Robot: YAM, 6 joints.
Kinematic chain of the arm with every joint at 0, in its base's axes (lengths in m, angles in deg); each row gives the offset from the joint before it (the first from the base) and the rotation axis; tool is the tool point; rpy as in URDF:
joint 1: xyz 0 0 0.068 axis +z
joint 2: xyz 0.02 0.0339 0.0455 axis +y
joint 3: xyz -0.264 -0.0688 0 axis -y
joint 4: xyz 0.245 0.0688 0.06 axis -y
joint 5: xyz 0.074 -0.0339 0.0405 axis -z
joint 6: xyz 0.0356 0 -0.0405 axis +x
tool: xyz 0 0 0 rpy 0 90 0
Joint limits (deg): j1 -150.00..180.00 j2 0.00..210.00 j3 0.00..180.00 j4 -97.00..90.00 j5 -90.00..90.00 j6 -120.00..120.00
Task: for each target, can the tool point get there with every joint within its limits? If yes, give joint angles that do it. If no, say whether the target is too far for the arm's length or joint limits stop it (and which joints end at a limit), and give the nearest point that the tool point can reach.
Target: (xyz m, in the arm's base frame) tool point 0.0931 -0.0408 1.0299
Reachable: no: too far | nearest point 0.0692 -0.0303 0.7369 | short by 0.294 m
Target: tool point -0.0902 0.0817 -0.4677
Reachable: no: joint limits stop it (at a limit: joint 2) | nearest point -0.1114 0.1009 -0.3667 | short by 0.105 m
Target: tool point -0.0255 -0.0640 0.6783
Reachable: yes | joints 48.86 58.31 133.74 -15.15 40.08 79.63
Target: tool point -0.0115 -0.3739 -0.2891
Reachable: yes | joints -93.80 194.20 114.17 -11.89 -21.99 -7.42
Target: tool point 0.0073 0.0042 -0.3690
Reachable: no: joint limits stop it (at a limit: joint 2) | nearest point 0.0382 0.0220 -0.3170 | short by 0.063 m
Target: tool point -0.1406 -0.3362 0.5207
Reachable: yes | joints 64.64 29.59 118.09 74.74 28.40 -76.94
